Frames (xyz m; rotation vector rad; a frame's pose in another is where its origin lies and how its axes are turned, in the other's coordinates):
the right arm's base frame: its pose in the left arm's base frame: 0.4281 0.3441 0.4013 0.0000 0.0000 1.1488
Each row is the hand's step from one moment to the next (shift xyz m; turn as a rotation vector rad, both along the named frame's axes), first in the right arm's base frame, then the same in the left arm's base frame.
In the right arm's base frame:
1: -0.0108 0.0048 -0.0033 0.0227 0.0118 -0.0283
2: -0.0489 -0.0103 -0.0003 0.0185 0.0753 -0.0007
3: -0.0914 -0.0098 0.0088 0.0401 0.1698 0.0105
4: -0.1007 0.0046 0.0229 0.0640 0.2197 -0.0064
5: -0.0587 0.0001 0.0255 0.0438 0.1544 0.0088
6: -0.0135 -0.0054 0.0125 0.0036 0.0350 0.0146
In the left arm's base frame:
1: -0.0088 -0.0079 -0.0033 -0.0015 0.0255 -0.0283
2: -0.0106 -0.0488 -0.0003 -0.0611 0.0477 -0.0007
3: -0.0285 -0.0874 0.0088 -0.1385 0.1061 0.0105
4: -0.0454 -0.0900 0.0229 -0.1742 0.1484 -0.0064
5: -0.0241 -0.0535 0.0255 -0.1229 0.1032 0.0088
6: -0.0006 -0.0145 0.0125 -0.0305 0.0176 0.0146

